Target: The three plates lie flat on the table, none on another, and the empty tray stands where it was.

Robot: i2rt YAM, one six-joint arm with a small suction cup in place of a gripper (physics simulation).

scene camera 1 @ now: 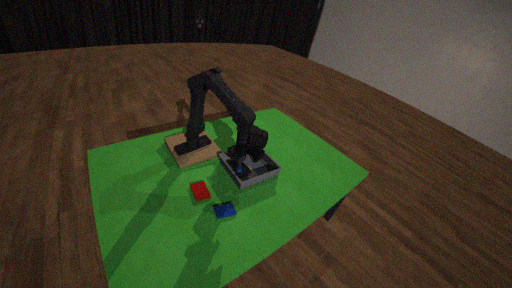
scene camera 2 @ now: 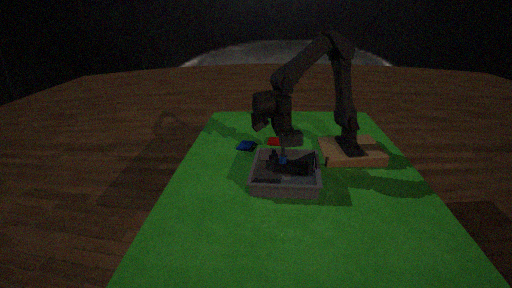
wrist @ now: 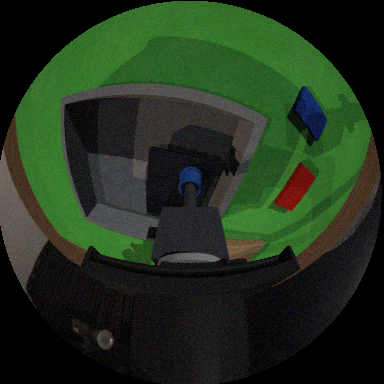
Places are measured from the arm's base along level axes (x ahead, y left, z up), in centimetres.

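Pixels of known places: hand, its tool point: (scene camera 1: 238,172) (scene camera 2: 282,164) (wrist: 189,173); arm's base, origin of its link: (scene camera 1: 193,145) (scene camera 2: 348,146).
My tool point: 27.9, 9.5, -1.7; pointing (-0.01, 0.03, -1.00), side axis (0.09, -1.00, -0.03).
For each thing: its top centre in the pictures, then the offset to it from my tool point, as dx, dy, dz. Level surfaces: height alone.
- red plate, centre of its top: (wrist: 297,190) (scene camera 2: 278,140) (scene camera 1: 200,190) -0.4, -21.4, -0.3
- blue plate, centre of its top: (wrist: 313,114) (scene camera 1: 225,209) (scene camera 2: 245,144) +13.9, -18.5, -0.3
- green mat, height of its surface: dz -1.2
- grey tray, centre of its top: (wrist: 128,186) (scene camera 2: 286,165) (scene camera 1: 250,161) -0.3, +7.2, +3.8
- black plate, centre of its top: (wrist: 173,194) (scene camera 2: 291,164) (scene camera 1: 238,165) -2.9, +2.0, +1.2
A red plate (scene camera 1: 200,190) (scene camera 2: 273,140) (wrist: 295,186) and a blue plate (scene camera 1: 224,210) (scene camera 2: 245,144) (wrist: 310,113) lie flat and apart on the green mat (scene camera 1: 143,232) (scene camera 2: 286,243), beside the grey tray (scene camera 1: 258,180) (scene camera 2: 284,191) (wrist: 161,89). A black plate (wrist: 163,179) is inside the tray, near the wall on the arm's side. My suction cup (scene camera 1: 239,171) (scene camera 2: 282,160) (wrist: 189,177) is down inside the tray and sits on the middle of the black plate. The plate's shadow falls on the tray floor beyond it.
The arm's base stands on a wooden block (scene camera 1: 193,157) (scene camera 2: 358,161) next to the tray. The mat lies on a large brown wooden table (scene camera 1: 394,143) (scene camera 2: 89,143). The tray's walls stand close around the suction cup.
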